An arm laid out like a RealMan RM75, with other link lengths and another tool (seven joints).
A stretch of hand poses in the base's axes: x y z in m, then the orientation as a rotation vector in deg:
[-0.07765 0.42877 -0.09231 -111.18 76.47 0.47]
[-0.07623 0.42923 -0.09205 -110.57 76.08 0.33]
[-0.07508 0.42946 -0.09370 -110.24 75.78 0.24]
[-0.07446 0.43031 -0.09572 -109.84 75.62 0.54]
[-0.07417 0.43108 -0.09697 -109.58 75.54 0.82]
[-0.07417 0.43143 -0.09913 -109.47 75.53 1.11]
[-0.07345 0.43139 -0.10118 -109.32 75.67 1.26]
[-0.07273 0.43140 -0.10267 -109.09 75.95 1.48]
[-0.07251 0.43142 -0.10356 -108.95 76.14 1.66]
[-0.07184 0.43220 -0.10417 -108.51 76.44 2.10]
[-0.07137 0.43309 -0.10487 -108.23 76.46 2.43]
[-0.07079 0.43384 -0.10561 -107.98 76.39 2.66]
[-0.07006 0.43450 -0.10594 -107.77 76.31 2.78]
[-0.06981 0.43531 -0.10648 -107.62 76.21 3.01]
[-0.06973 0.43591 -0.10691 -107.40 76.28 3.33]
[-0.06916 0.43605 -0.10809 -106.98 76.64 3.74]
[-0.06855 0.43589 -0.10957 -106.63 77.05 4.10]
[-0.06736 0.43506 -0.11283 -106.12 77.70 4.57]
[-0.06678 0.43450 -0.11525 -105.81 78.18 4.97]
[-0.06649 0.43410 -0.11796 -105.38 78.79 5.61]
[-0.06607 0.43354 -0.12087 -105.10 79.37 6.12]
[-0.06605 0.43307 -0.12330 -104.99 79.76 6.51]
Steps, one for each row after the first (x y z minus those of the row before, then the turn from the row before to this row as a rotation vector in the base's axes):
[0.00142 0.00046 0.00026 0.54 -0.49 -0.06]
[0.00115 0.00023 -0.00165 0.32 -0.32 0.02]
[0.00062 0.00085 -0.00202 0.49 -0.03 0.02]
[0.00029 0.00077 -0.00125 0.34 0.04 0.03]
[0.00000 0.00035 -0.00216 0.21 0.13 0.05]
[0.00072 -0.00004 -0.00205 0.13 0.12 -0.10]
[0.00072 0.00001 -0.00149 0.18 0.21 -0.19]
[0.00022 0.00002 -0.00089 0.12 0.17 -0.11]
[0.00067 0.00078 -0.00061 0.42 0.29 -0.22]
[0.00047 0.00089 -0.00070 0.34 0.12 -0.03]
[0.00058 0.00075 -0.00074 0.31 0.02 0.01]
[0.00073 0.00066 -0.00033 0.24 -0.04 -0.01]
[0.00025 0.00081 -0.00054 0.24 0.04 0.07]
[0.00008 0.00060 -0.00043 0.28 0.16 -0.03]
[0.00057 0.00014 -0.00118 0.37 0.32 -0.26]
[0.00061 -0.00016 -0.00148 0.28 0.34 -0.27]
[0.00119 -0.00083 -0.00326 0.36 0.49 -0.45]
[0.00058 -0.00056 -0.00242 0.23 0.42 -0.28]
[0.00029 -0.00040 -0.00271 0.37 0.60 -0.33]
[0.00042 -0.00056 -0.00291 0.21 0.55 -0.29]
[0.00002 -0.00047 -0.00243 0.10 0.42 -0.14]

